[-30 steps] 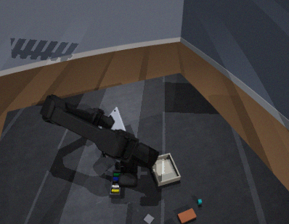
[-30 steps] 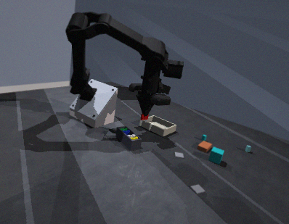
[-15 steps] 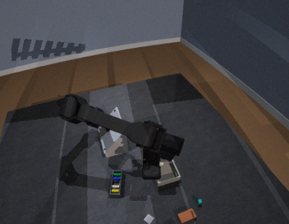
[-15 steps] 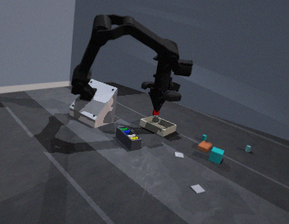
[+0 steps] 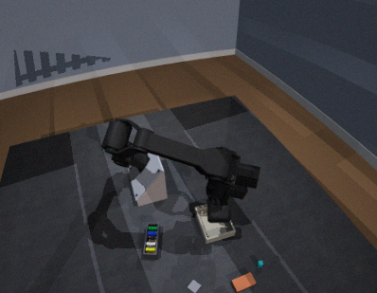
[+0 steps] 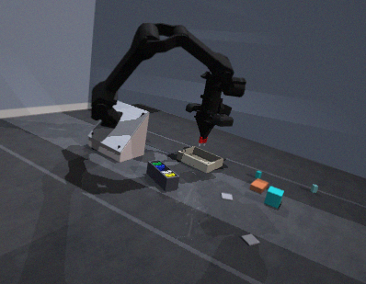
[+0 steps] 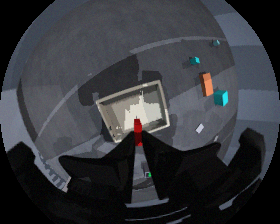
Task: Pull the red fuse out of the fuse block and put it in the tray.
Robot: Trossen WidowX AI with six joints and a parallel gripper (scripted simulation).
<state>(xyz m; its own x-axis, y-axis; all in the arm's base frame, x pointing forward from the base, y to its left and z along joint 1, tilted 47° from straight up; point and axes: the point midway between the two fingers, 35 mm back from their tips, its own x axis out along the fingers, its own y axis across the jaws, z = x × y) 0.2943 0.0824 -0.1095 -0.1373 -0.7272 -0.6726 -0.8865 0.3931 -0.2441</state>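
The red fuse is 1 cm below my gripper tip. From my gripper tip the other things lie so: teal cube: 28 cm ahead, 9 cm to the right, 7 cm below; then orange block: 22 cm ahead, 9 cm below, 2 cm to the right; then beige tray: 9 cm below.
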